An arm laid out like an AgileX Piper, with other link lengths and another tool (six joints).
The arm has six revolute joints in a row. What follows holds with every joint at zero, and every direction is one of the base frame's.
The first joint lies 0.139 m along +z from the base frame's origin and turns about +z.
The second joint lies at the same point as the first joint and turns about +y.
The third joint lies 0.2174 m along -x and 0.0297 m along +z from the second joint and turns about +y.
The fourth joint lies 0.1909 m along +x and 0.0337 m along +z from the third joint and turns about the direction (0.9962, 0, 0.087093).
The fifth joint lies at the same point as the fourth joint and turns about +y.
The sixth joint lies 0.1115 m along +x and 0.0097 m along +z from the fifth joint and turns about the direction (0.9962, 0, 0.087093).
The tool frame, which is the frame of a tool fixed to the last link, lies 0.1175 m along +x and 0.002 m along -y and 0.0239 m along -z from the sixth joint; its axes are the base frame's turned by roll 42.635, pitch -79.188 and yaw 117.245 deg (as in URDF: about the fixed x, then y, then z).
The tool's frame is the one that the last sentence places.
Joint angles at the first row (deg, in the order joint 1, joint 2, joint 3, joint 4, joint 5, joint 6):
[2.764, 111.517, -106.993, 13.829, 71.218, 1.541]
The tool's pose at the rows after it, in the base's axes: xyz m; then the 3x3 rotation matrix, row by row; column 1 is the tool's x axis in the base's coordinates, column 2 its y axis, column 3 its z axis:
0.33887 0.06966 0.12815; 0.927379 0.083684 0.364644; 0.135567 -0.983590 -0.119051; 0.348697 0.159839 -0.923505
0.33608 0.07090 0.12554; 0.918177 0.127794 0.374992; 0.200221 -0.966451 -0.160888; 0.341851 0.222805 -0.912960
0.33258 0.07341 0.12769; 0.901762 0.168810 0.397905; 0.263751 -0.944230 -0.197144; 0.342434 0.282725 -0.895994
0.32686 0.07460 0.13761; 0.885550 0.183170 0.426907; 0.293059 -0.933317 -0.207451; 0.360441 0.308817 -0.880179
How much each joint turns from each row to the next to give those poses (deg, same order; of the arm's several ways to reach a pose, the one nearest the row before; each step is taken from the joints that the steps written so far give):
[1.222, 0.001, 0.000, -1.816, 0.000, 0.000]
[2.634, -0.159, 0.261, -3.667, 0.001, -0.034]
[2.844, -1.031, 0.595, -3.581, -0.001, 0.112]
[1.409, -2.829, 1.522, -1.556, 0.001, 0.001]

